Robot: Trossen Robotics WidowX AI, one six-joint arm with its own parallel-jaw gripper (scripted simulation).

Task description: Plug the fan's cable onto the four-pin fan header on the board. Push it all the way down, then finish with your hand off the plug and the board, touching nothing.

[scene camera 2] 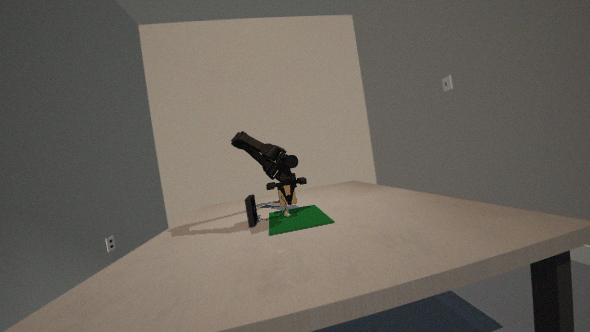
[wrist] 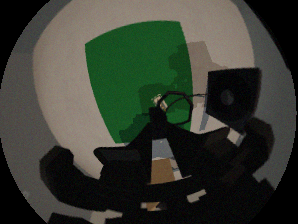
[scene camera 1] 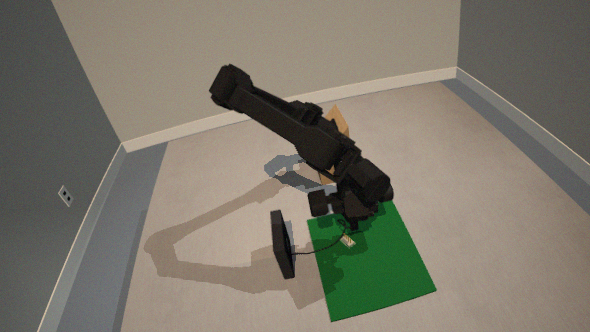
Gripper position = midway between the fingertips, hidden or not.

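Observation:
There's a black fan (scene camera 1: 281, 243), and the fan is in the wrist view too (wrist: 235, 92). There's also a green board (scene camera 1: 383, 268), and that board shows in scene camera 2 (scene camera 2: 310, 216) and in the wrist view (wrist: 127, 67). As for the gripper (scene camera 1: 352, 220), it can also be seen in the wrist view (wrist: 156, 124).

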